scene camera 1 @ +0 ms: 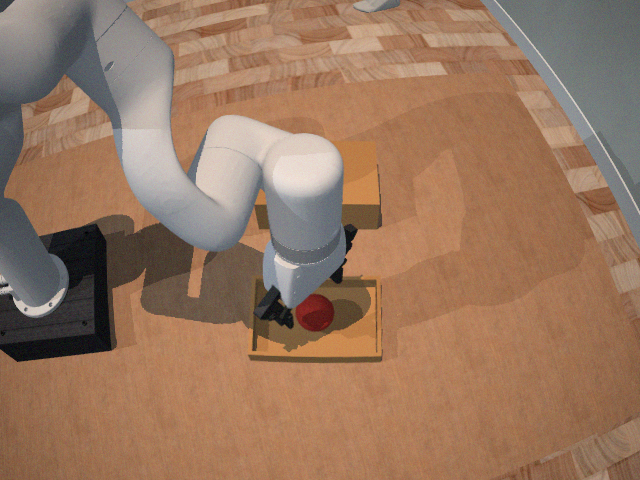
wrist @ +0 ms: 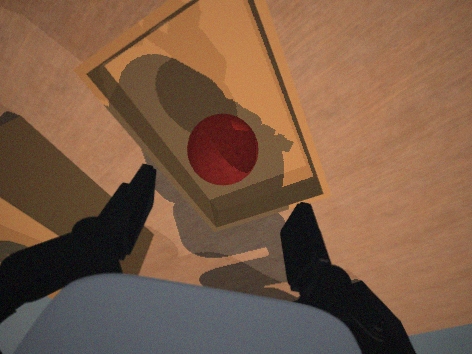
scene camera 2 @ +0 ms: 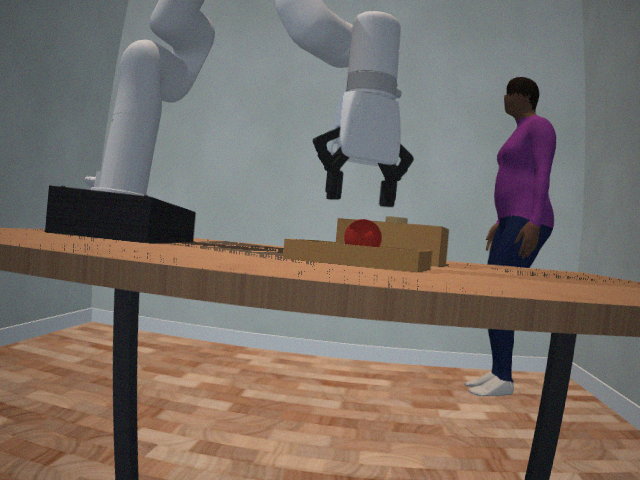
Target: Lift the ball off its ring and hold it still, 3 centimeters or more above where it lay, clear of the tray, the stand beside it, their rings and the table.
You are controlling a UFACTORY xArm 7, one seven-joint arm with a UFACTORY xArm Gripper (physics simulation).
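Frame: origin at the arm's base, x right, y back, z down, level; centimetres.
Where they show: gripper, fingertip midpoint: [scene camera 1: 308, 298] [wrist: 224, 201] [scene camera 2: 360, 203]; arm's base, link origin: [scene camera 1: 40, 286] [scene camera 2: 121, 198].
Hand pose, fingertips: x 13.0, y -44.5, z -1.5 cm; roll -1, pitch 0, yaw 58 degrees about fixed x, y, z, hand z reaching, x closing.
Note:
Each offset is from my fingertips to the top centre of the thing. "pt": to the spot under its first point.
A red ball @(dx +0.1, dy -0.8, dz +2.3 cm) [scene camera 1: 315, 313] [scene camera 2: 362, 233] [wrist: 222, 149] sits inside the low tan tray @(dx +0.1, dy -0.8, dz +6.1 cm) [scene camera 1: 315, 357] [scene camera 2: 356, 255] [wrist: 294, 100]. The ring under the ball is hidden. The tan stand [scene camera 1: 361, 175] [scene camera 2: 413, 242] [wrist: 45, 175] is beside the tray, and its ring @(pt dx -20.0, dy -6.8, dz +1.3 cm) [scene camera 2: 396, 220] shows on top in scene camera 2; the arm hides it in scene camera 1. My gripper [scene camera 1: 313, 303] [scene camera 2: 360, 201] [wrist: 224, 201] is open and empty, pointing down. In scene camera 2 its fingertips are above the ball's top, with a gap. In the wrist view the ball lies ahead of the fingertips.
The tray's raised walls surround the ball. The stand is taller than the tray. The arm's black base block [scene camera 1: 62, 343] [scene camera 2: 118, 217] is on the left of the table. A person [scene camera 2: 524, 165] stands behind the table at the right in scene camera 2.

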